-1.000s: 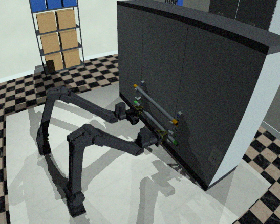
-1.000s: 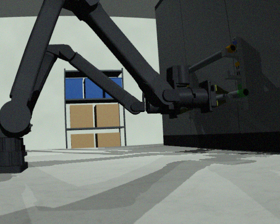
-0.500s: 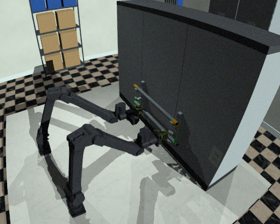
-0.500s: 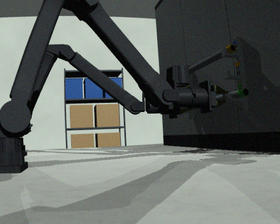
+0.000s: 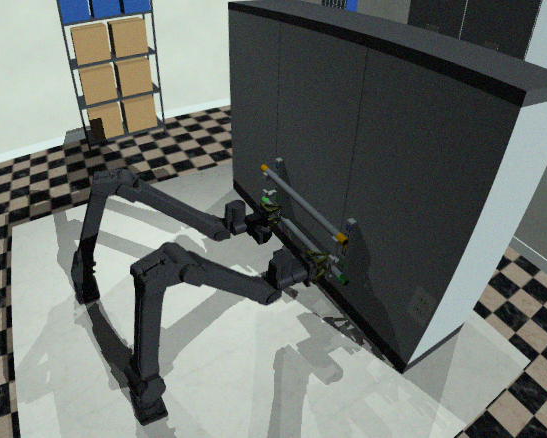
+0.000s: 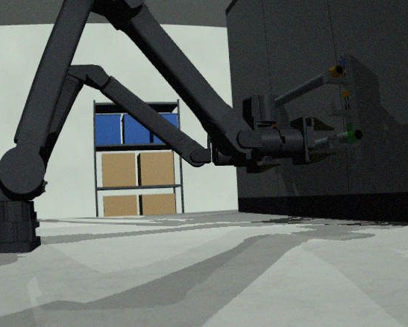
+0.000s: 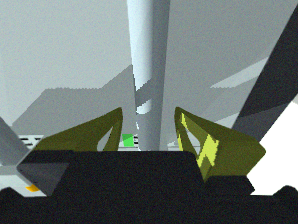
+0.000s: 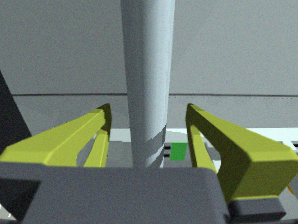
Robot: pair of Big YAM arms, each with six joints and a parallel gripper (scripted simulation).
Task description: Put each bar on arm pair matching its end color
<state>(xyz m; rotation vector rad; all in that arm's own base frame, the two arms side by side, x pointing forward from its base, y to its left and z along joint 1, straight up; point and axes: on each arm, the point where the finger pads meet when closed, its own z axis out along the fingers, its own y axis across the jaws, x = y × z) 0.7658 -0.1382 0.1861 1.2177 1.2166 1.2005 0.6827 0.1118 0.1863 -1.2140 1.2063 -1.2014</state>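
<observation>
Now: the orange-ended bar 160 mm to the left of my right hand, 150 mm above it and 10 mm ahead of it. Also, from my right hand: green-ended bar (150 mm to the left, 20 mm ahead); then grey cabinet wall (260 mm above, 220 mm ahead, 170 mm to the left); then wall outlet (360 mm to the right, 110 mm above, 20 mm behind).
Now: the orange-ended bar 30 mm behind my left hand, 140 mm to the right of it and 150 mm above it. Also, from my left hand: green-ended bar (20 mm behind, 150 mm to the right); grey cabinet wall (170 mm ahead, 130 mm to the right, 260 mm above); wall outlet (60 mm behind, 660 mm to the right, 110 mm above).
</observation>
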